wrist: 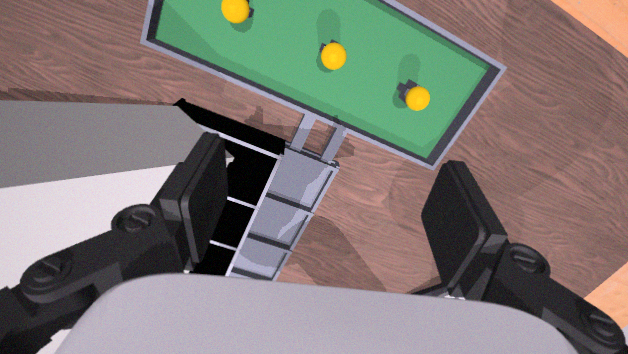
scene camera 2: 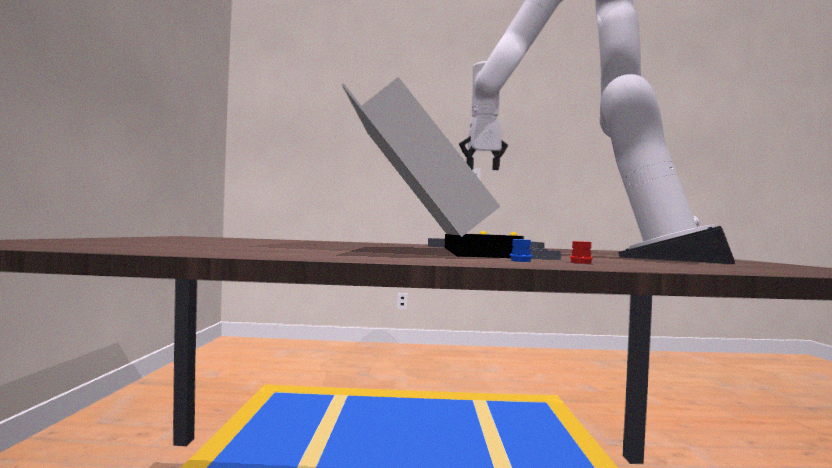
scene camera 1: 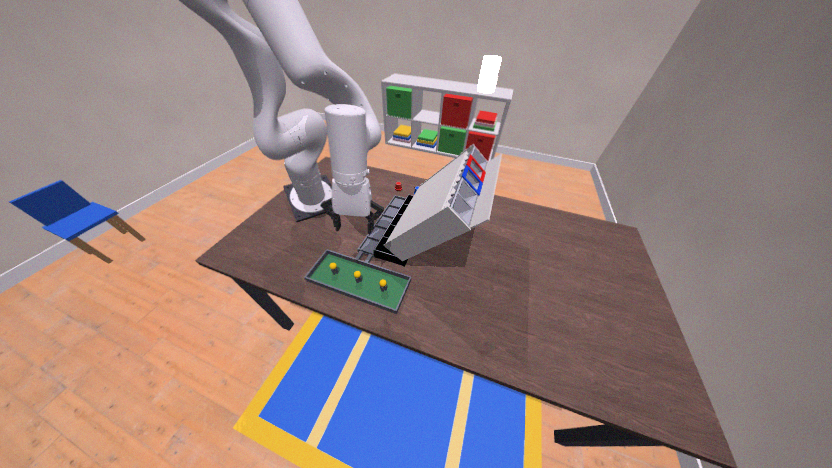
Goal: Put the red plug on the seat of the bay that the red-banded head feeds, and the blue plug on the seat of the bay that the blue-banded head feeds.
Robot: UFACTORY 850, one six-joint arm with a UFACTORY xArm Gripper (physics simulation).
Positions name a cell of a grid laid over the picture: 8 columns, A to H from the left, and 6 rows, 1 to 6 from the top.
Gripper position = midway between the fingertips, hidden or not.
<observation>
In view: my gripper (scene camera 1: D3), a green tray (scene camera 1: D4) and a light grey seat (wrist: D4).
My gripper shows as well in the wrist view (wrist: E3) and in scene camera 2 (scene camera 2: E3). The green tray is seen too in the wrist view (wrist: D1).
</observation>
